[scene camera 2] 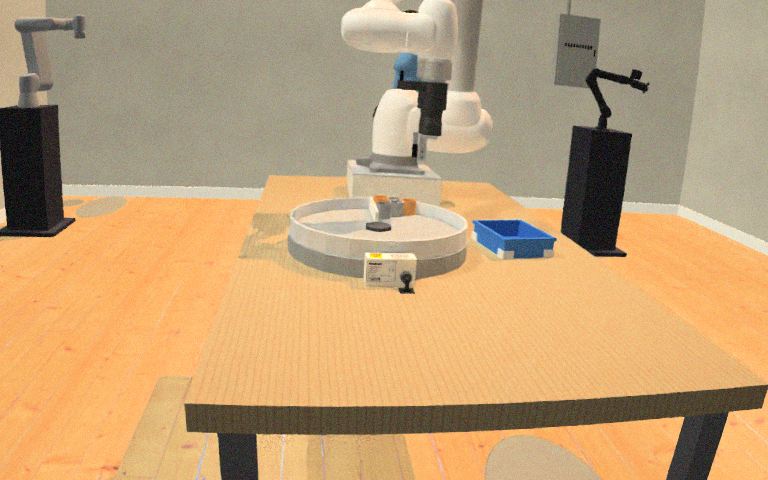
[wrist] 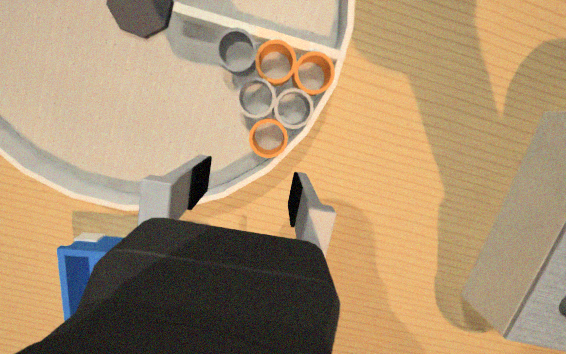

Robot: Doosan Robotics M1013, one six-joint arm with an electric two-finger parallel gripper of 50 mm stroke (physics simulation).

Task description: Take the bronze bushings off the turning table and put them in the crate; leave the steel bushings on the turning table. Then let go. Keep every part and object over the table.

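Frame: origin at the arm's base, x ahead, y left, z up, level; centimetres.
Seen in the pictures: gripper, fingertip midpoint: (scene camera 2: 418, 158) (wrist: 250, 181); arm's base, link origin: (scene camera 2: 393, 169).
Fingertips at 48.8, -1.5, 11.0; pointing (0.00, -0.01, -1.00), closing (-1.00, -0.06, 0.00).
Note:
Pixels of each thing's top centre, then the offset from my fingertips to it, as dx, dy, dz. "spot": a spot on its surface instead.
- blue crate, top centre: (wrist: 134, 305) (scene camera 2: 513, 228) +11.4, +23.9, -15.3
- divider, surface spot: (wrist: 215, 19) spot: +6.9, -11.3, -12.0
- dark hub, top centre: (scene camera 2: 378, 225) +15.1, -11.5, -14.2
- white box, surface spot: (scene camera 2: 380, 272) spot: +40.5, -14.2, -17.3
The turning table (scene camera 2: 339, 244) (wrist: 100, 100) has a white rim and carries bushings grouped beside a straight divider. In the wrist view three orange bronze bushings (wrist: 276, 80) (wrist: 314, 91) (wrist: 268, 154) stand upright: two along the divider, one by the rim nearest the fingers. Three grey steel bushings (wrist: 237, 36) (wrist: 257, 116) (wrist: 294, 126) stand upright among them. My gripper (scene camera 2: 419, 153) (wrist: 250, 181) is open and empty, above the turning table's edge on the robot's side, with its fingers short of the nearest bronze bushing in the wrist view. The blue crate (scene camera 2: 529, 247) (wrist: 85, 250) is partly hidden by the gripper body in the wrist view.
The divider (wrist: 215, 19) runs from the dark hub (scene camera 2: 378, 226) (wrist: 142, 12) to the rim. A white box (scene camera 2: 380, 272) and a small black stand (scene camera 2: 406, 281) are in front of the turning table. The robot's base block (scene camera 2: 390, 183) (wrist: 520, 215) is behind it.

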